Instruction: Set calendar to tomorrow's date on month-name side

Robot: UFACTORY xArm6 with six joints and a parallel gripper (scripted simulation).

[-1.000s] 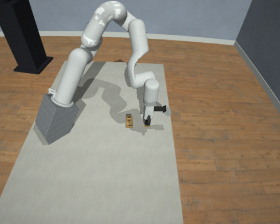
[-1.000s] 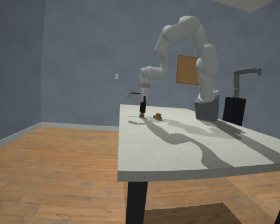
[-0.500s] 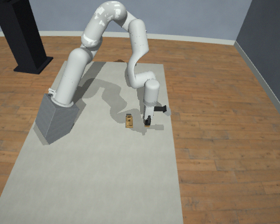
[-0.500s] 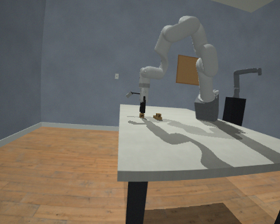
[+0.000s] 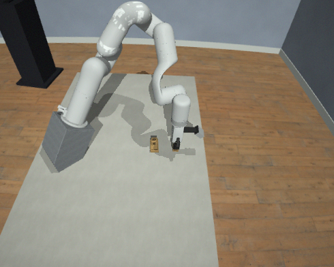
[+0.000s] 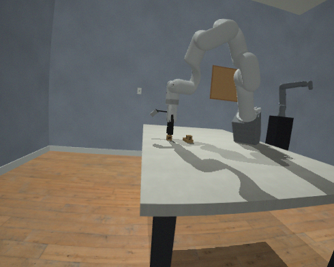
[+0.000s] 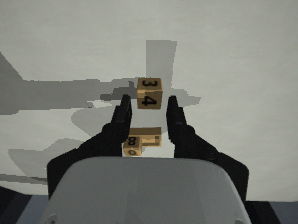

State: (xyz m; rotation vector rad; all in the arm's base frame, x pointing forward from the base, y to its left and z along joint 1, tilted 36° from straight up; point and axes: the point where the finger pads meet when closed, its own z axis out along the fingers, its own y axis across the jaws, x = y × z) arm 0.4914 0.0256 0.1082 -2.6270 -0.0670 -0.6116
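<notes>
The wooden digit cube lies 4 cm below my hand. Also, from my hand: wooden calendar tray: 11 cm behind, 1 cm to the right, 5 cm below.
</notes>
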